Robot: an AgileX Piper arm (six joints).
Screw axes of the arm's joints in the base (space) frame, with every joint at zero. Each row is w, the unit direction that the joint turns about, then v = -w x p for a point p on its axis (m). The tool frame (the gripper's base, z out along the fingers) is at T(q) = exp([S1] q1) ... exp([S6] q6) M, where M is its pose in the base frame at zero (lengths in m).
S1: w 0 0 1 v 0 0 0
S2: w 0 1 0 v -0.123 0 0
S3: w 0 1 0 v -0.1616 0 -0.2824
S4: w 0.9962 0 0.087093 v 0 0.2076 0
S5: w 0 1 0 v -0.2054 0 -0.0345
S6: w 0.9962 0 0.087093 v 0 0.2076 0
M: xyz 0.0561 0 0.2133 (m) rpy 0 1.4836 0 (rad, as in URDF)
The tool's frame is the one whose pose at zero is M.
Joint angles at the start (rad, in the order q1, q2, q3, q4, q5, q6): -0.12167, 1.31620, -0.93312, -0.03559, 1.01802, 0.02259
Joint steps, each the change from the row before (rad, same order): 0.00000, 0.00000, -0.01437, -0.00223, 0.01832, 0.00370; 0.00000, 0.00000, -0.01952, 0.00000, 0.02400, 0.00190; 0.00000, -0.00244, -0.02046, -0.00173, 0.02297, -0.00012; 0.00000, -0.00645, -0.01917, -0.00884, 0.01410, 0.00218; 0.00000, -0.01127, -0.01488, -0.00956, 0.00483, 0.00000; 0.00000, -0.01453, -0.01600, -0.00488, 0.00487, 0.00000; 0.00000, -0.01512, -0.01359, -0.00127, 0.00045, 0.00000; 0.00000, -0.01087, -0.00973, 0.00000, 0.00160, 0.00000; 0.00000, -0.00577, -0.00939, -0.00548, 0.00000, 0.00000; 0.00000, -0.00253, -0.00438, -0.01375, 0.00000, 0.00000; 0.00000, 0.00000, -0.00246, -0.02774, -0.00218, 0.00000
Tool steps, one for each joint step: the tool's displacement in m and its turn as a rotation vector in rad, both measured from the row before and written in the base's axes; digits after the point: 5 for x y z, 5 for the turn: 0.00035, -0.00025, 0.00346, -0.00092, 0.00396, -0.00359; 0.00050, -0.00010, 0.00473, 0.00076, 0.00434, -0.00271; 0.00022, -0.00020, 0.00561, -0.00190, 0.00029, -0.00032; 0.00000, -0.00074, 0.00645, -0.00955, -0.01054, -0.00073; -0.00066, -0.00071, 0.00667, -0.01194, -0.02003, 0.00165; -0.00126, -0.00026, 0.00776, -0.00794, -0.02489, 0.00055; -0.00143, 0.00007, 0.00734, -0.00468, -0.02790, 0.00015; -0.00126, 0.00015, 0.00523, -0.00232, -0.01886, -0.00010; -0.00033, -0.00041, 0.00404, -0.00725, -0.01439, 0.00055; -0.00025, -0.00109, 0.00192, -0.01443, -0.00520, 0.00122; 0.00013, -0.00227, 0.00099, -0.02798, -0.00124, 0.00254
